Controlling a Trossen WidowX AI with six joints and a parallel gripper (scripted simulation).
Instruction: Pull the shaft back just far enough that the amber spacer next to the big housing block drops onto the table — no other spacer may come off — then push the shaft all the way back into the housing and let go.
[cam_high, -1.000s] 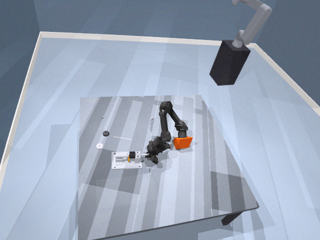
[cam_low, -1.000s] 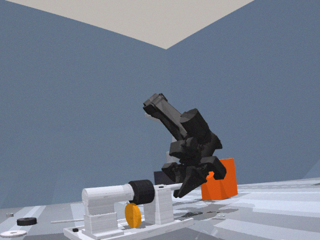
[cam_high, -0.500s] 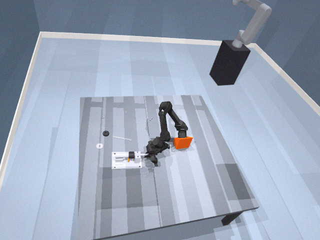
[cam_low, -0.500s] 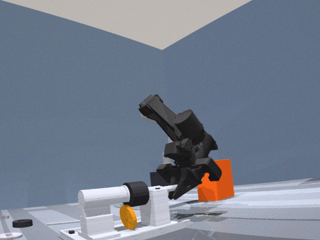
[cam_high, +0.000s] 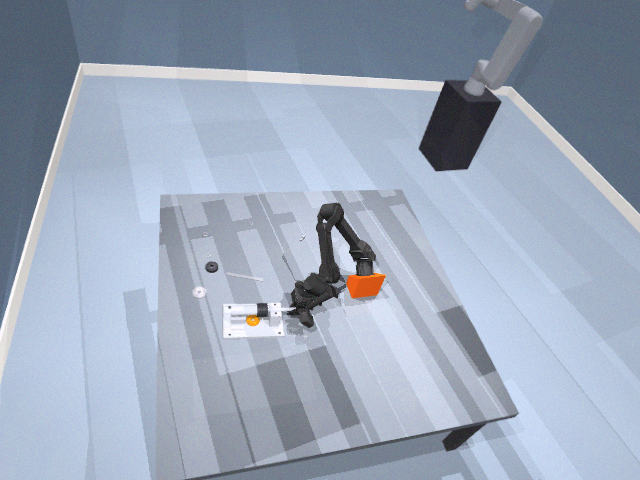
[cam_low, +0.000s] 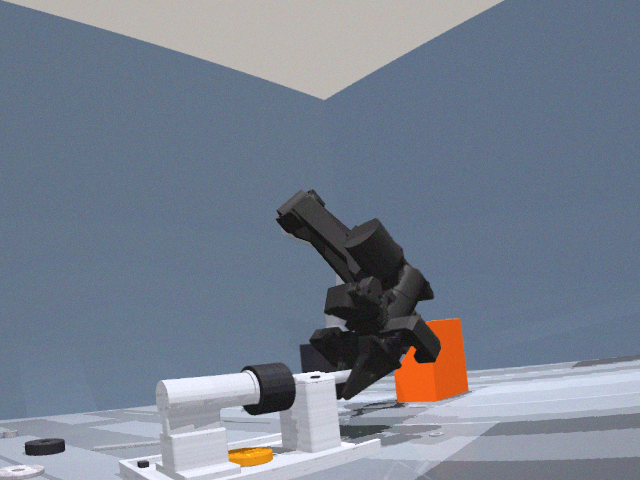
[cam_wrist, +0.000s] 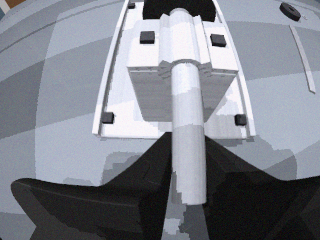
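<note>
Now: the amber spacer 130 mm ahead of my gripper tip, 20 mm to the right of it and 40 mm below it. Round my gripper tip: shaft 40 mm ahead, 10 mm to the right, 20 mm above; thin rod 120 mm ahead, 250 mm to the right, 50 mm below.
</note>
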